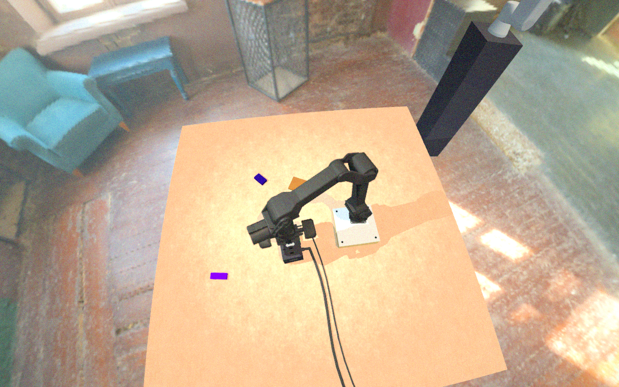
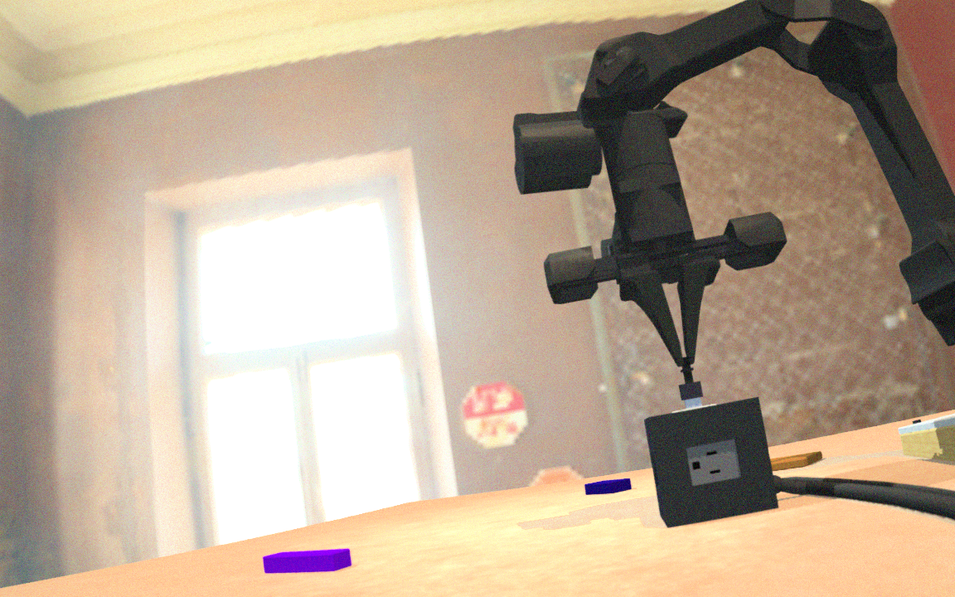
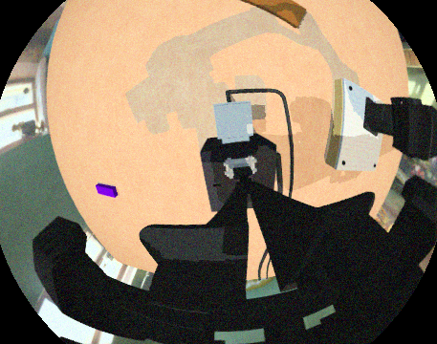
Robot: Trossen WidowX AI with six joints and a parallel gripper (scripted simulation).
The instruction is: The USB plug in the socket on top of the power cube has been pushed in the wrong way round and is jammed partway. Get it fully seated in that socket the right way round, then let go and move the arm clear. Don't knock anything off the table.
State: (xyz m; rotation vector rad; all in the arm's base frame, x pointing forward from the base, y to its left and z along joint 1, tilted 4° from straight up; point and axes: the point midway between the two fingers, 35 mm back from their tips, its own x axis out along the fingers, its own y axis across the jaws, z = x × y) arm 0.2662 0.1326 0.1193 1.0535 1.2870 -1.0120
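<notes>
My gripper tip is 2 cm above the USB plug. The rest, counted from my gripper tip: orange-brown slab (4 cm behind, 28 cm to the right, 11 cm below); then dark blue block (16 cm ahead, 32 cm to the right, 10 cm below).
</notes>
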